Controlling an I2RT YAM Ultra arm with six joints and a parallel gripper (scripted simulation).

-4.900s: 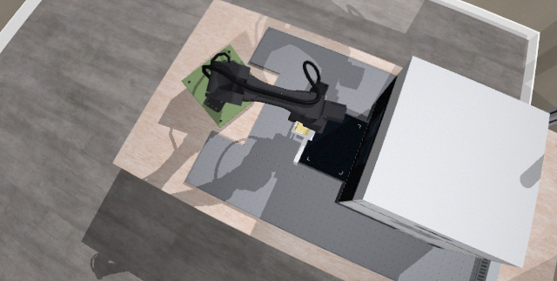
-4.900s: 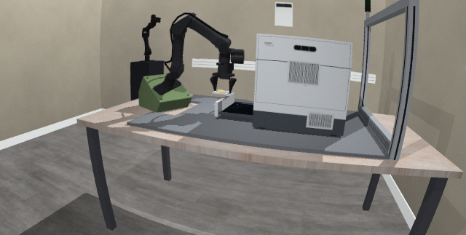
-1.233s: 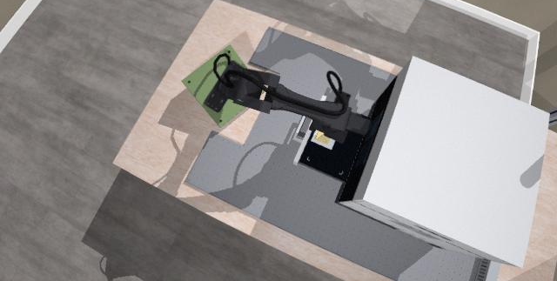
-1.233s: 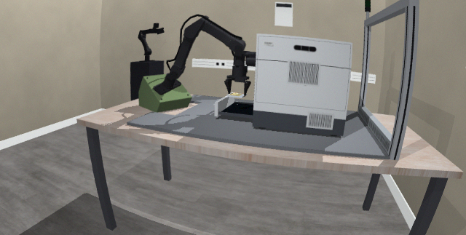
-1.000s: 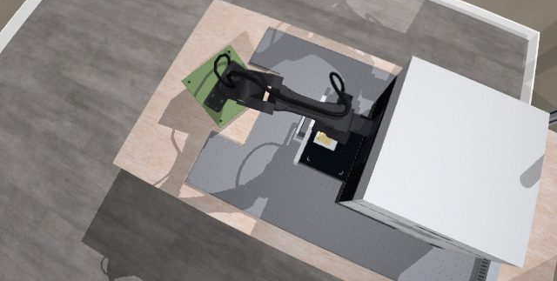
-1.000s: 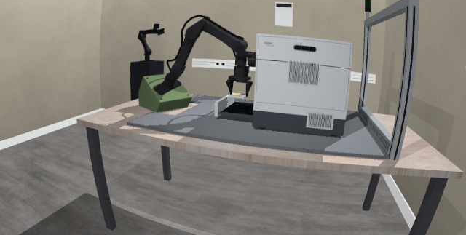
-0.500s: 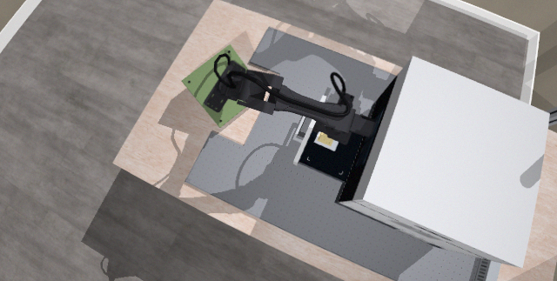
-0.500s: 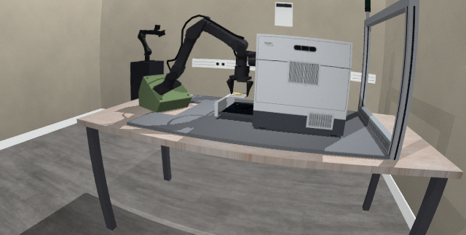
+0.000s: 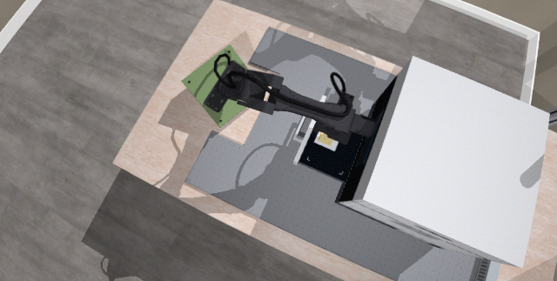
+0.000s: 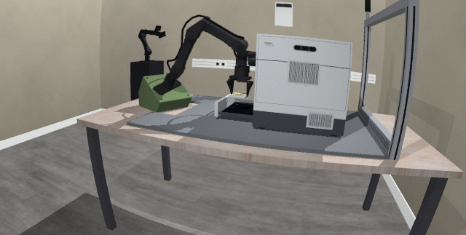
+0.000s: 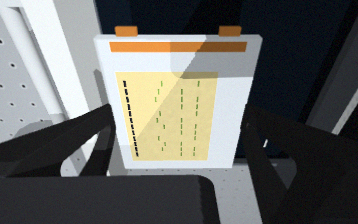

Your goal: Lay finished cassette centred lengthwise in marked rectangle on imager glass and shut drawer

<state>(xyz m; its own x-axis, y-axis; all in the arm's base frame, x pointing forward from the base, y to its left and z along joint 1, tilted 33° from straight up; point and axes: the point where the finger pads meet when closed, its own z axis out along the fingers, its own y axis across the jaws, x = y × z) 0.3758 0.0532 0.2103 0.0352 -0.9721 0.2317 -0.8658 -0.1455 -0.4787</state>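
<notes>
Right now my hand is right at the cassette FINISHED. From my hand the other things lie so: drawer: 40 mm ahead, 70 mm below.
</notes>
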